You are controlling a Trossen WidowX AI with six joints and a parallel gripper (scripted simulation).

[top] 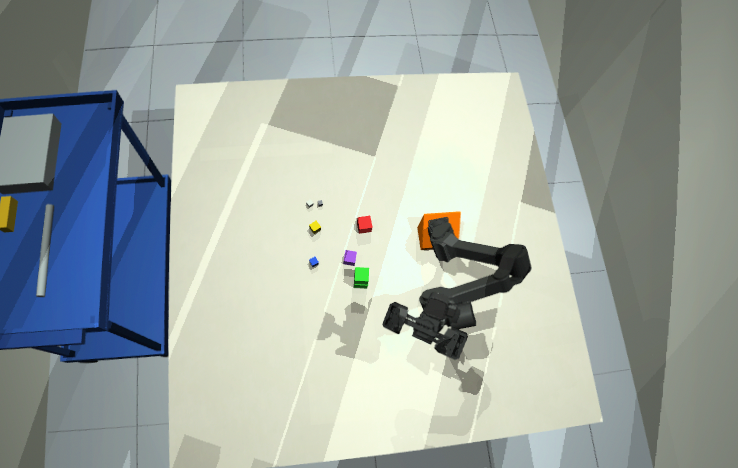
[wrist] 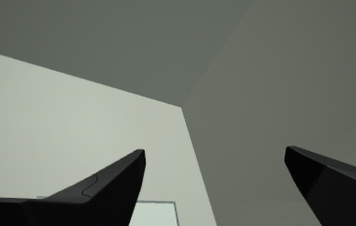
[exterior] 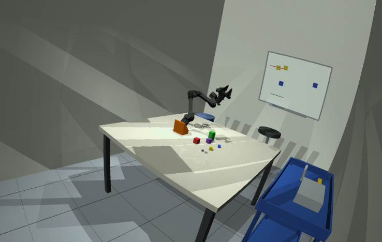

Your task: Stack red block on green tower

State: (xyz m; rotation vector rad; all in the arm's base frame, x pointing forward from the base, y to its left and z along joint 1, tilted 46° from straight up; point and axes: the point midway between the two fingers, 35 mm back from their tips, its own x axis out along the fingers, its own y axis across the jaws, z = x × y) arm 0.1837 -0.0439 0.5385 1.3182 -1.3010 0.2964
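My gripper tip is 480 mm above the red block, 440 mm to the left of it and 20 mm past it. Round my gripper tip: blue block 490 mm below, 340 mm to the right, 160 mm ahead; then green block 440 mm below, 260 mm to the right, 30 mm ahead; then purple block 480 mm below, 340 mm to the right, 50 mm ahead.
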